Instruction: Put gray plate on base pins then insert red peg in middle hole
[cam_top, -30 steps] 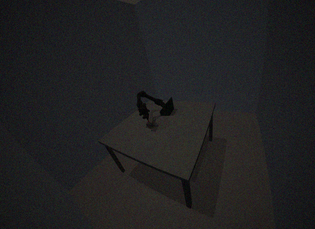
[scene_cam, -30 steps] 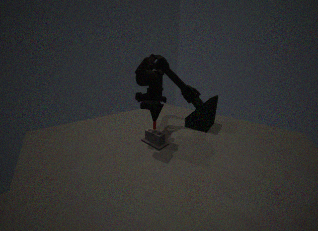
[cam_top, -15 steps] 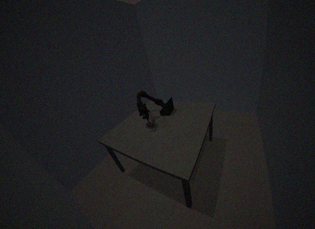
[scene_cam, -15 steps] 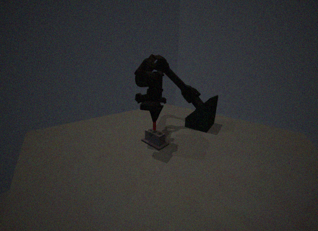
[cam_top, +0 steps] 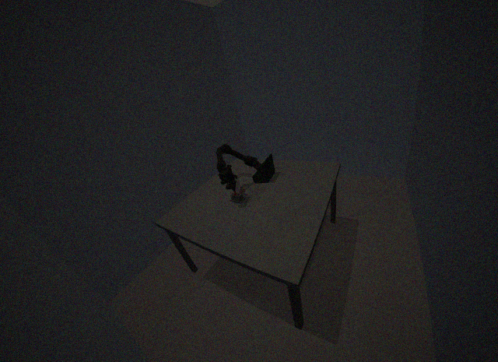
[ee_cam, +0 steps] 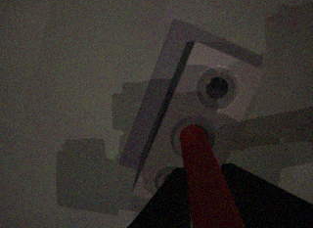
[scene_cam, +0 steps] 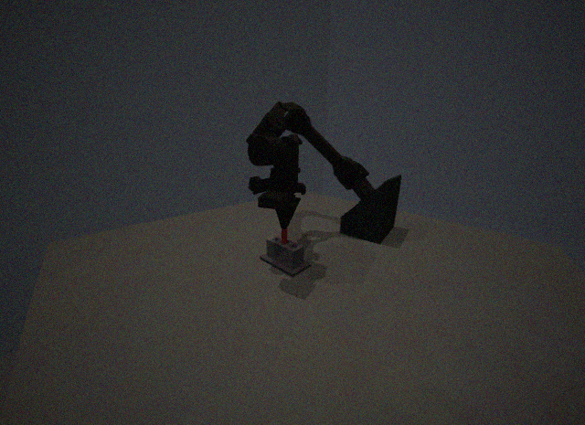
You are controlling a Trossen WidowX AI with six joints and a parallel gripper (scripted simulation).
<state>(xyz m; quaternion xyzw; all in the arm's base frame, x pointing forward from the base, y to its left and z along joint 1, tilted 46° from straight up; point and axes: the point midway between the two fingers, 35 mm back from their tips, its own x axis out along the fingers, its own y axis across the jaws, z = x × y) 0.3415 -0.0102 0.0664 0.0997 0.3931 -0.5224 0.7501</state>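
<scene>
My gripper tip is now right at the red peg. From my gripper tip the other things lie so: gray plate: 50 mm below; base: 90 mm below.
</scene>
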